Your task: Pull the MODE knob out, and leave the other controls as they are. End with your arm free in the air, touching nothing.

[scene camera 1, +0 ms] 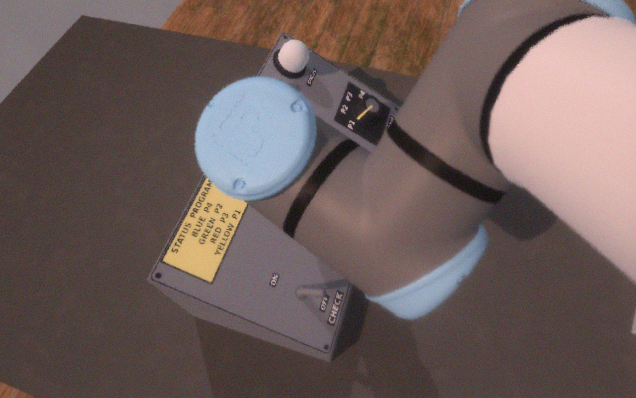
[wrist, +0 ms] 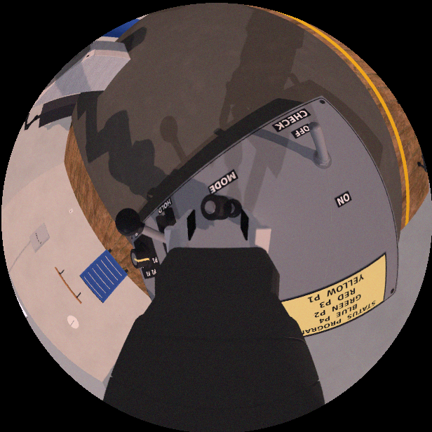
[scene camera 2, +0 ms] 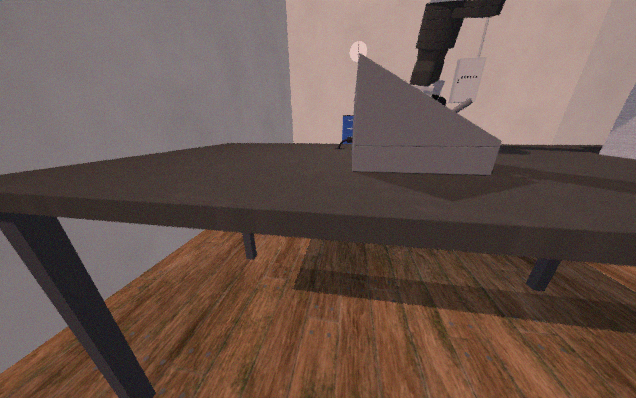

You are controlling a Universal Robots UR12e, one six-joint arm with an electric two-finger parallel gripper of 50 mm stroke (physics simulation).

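Note:
The MODE knob (wrist: 216, 206) (scene camera 2: 440, 100) is a black round knob with a short stem, standing on the grey sloped control panel (wrist: 280, 210) (scene camera 1: 270, 250) (scene camera 2: 400, 115) beside its MODE label. In scene camera 1 the arm hides it. My gripper (wrist: 217, 218) is open, its two black-padded fingers apart. In the wrist view the knob shows in line with the gap between them, slightly beyond the tips. In scene camera 2 the gripper is close above the knob, partly hidden by the panel. Whether the fingers touch the knob I cannot tell.
The CHECK lever (wrist: 320, 145) (scene camera 1: 310, 291) points towards OFF. The black ball-ended lever (wrist: 129, 221) stands close beside the gripper, near HOLD. The PROGRAM dial (scene camera 1: 369, 108) (wrist: 138, 258) and a white dome (scene camera 1: 293, 56) are further along the panel. A yellow status card (scene camera 1: 205, 230) (wrist: 345, 300) lies on it.

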